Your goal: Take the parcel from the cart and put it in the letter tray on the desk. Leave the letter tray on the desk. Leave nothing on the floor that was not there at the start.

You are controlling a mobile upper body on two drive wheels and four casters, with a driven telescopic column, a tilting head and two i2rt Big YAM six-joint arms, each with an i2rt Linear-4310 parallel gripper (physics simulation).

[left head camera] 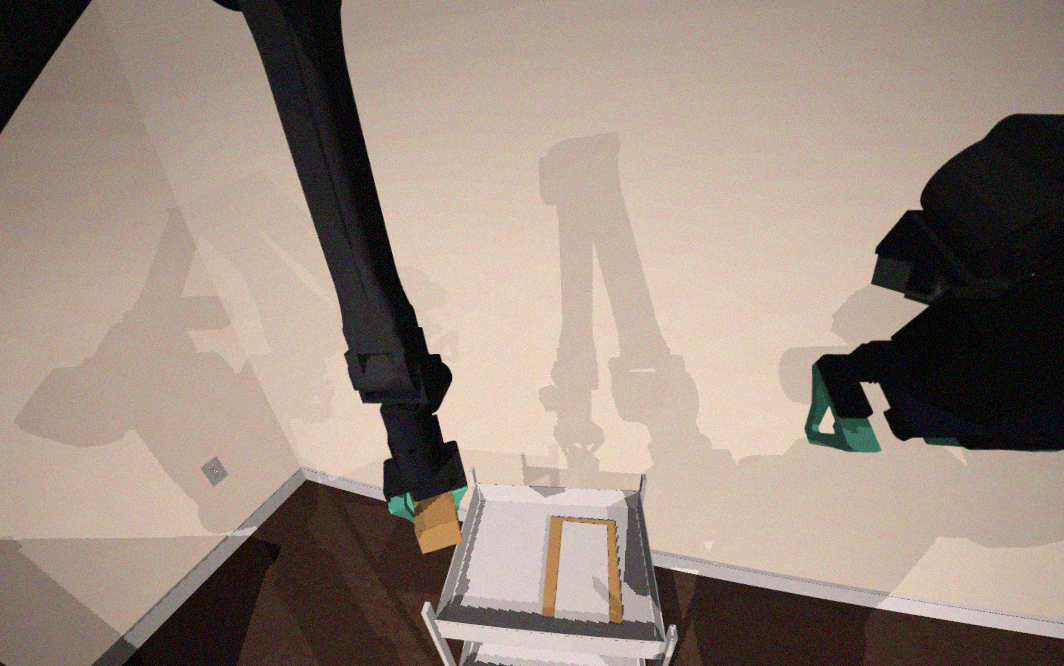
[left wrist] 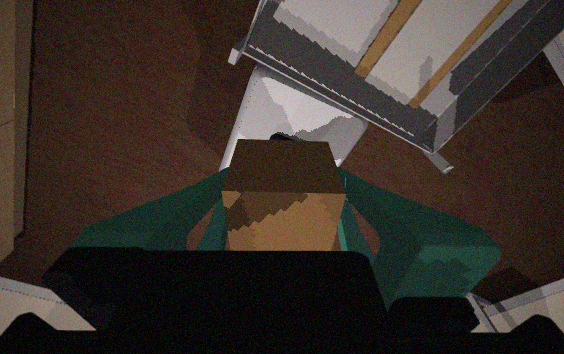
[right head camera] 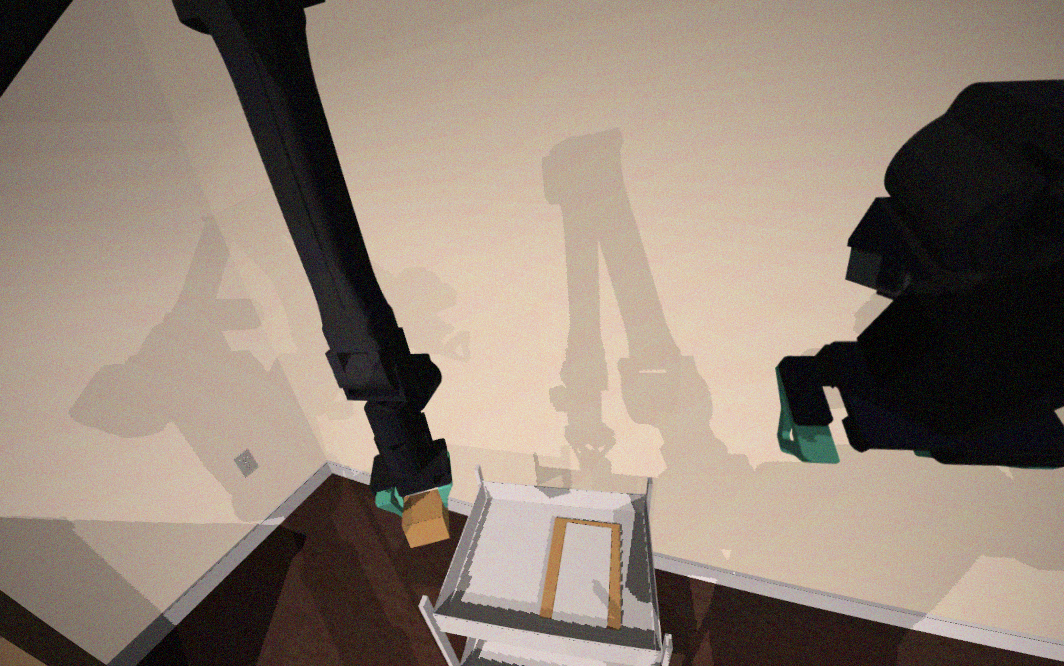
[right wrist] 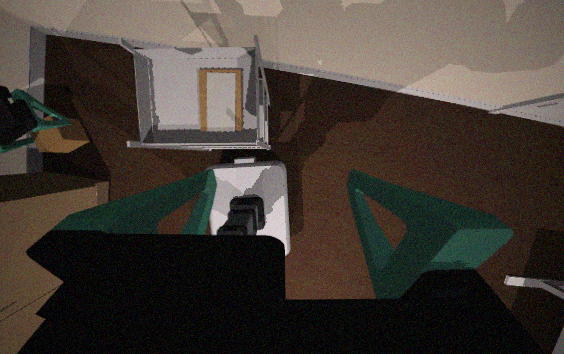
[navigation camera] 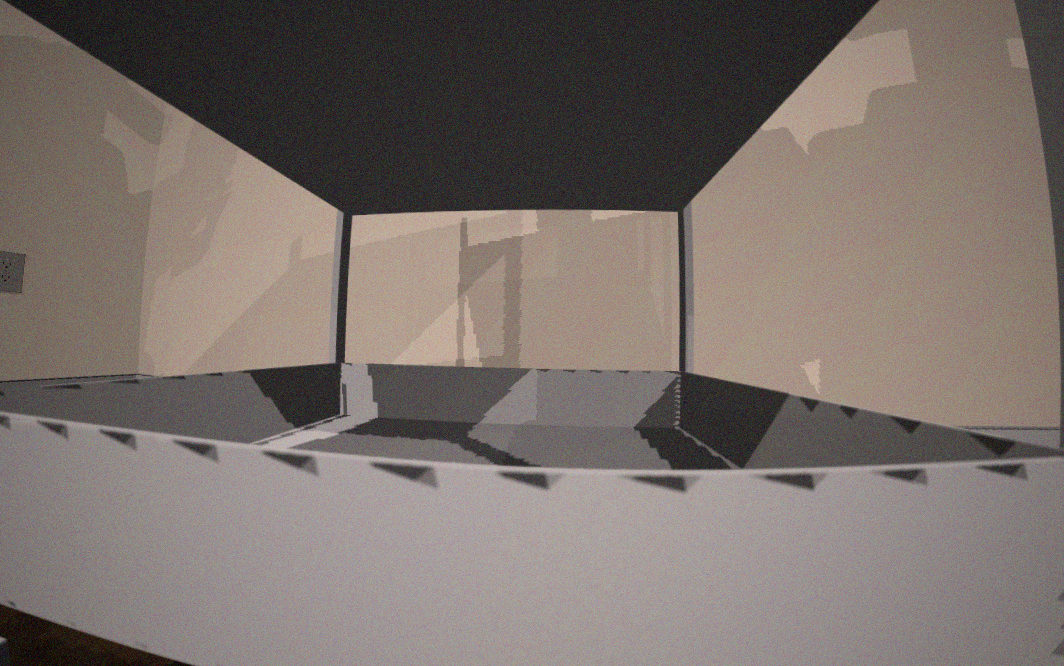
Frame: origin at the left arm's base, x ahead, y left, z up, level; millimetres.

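Seen in the pictures: left gripper, between the fingertips: (left head camera: 437, 514) (left wrist: 283, 176) (right head camera: 427, 510) (right wrist: 57, 128); right gripper, between the fingertips: (left head camera: 866, 436) (right head camera: 846, 445) (right wrist: 281, 176).
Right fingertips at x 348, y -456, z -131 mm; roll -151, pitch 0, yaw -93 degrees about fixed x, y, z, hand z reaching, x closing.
Observation:
Pixels of each thing's top centre, then the offset from my right fingertips to it. "pt": a spot on its surface instead.
- orange-brown box, centre of its top: (left wrist: 282, 230) (left head camera: 434, 510) (right head camera: 422, 506) (right wrist: 44, 133) dx +81, dy +439, dz -211 mm
- orange-brown rectangular outline, a spot on its surface: (left wrist: 387, 37) (right head camera: 552, 580) pt dx +197, dy +285, dz -606 mm
The parcel, an orange-brown box (left head camera: 439, 534) (right head camera: 426, 526) (left wrist: 285, 220) (right wrist: 60, 140), is between the green fingers of my left gripper (left head camera: 431, 501) (right head camera: 413, 497) (left wrist: 283, 176) (right wrist: 57, 128). The left gripper is shut on it and holds it in the air beside the picture-left side of the white cart (left head camera: 549, 637) (right head camera: 549, 639) (left wrist: 340, 25) (right wrist: 175, 90) (navigation camera: 510, 565). My right gripper (right wrist: 281, 176) is open and empty, far to the picture-right of the cart in the head views. A wooden surface (left wrist: 7, 125) (right wrist: 50, 215), perhaps the desk, partly shows. The letter tray does not show.
An orange-brown rectangular outline (left head camera: 552, 565) (right head camera: 553, 567) (left wrist: 387, 37) (right wrist: 203, 100) is on the cart's top shelf. My white base (left wrist: 255, 105) (right wrist: 250, 180) stands close to the cart. Pale walls meet in a corner behind the cart. A white bar (right wrist: 530, 282) shows at the lower right.

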